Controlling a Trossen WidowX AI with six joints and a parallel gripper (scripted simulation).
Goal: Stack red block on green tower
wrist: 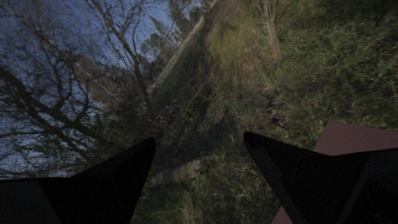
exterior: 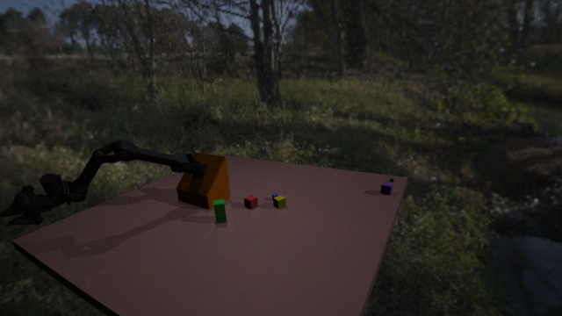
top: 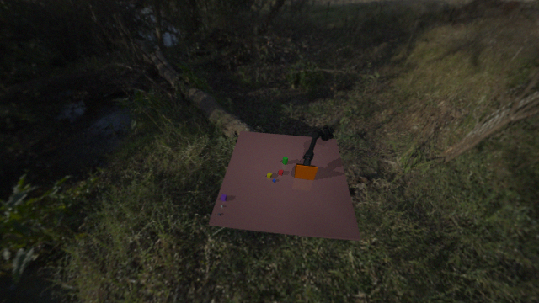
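Now: gripper tip 68 cm short of the red block, 62 cm to the right of it and 11 cm above it. Also, from my gripper tip: purple block 124 cm ahead, 92 cm to the left, 11 cm below; then yellow block 80 cm ahead, 66 cm to the left, 11 cm below; then small blue block 75 cm ahead, 72 cm to the left, 12 cm below.
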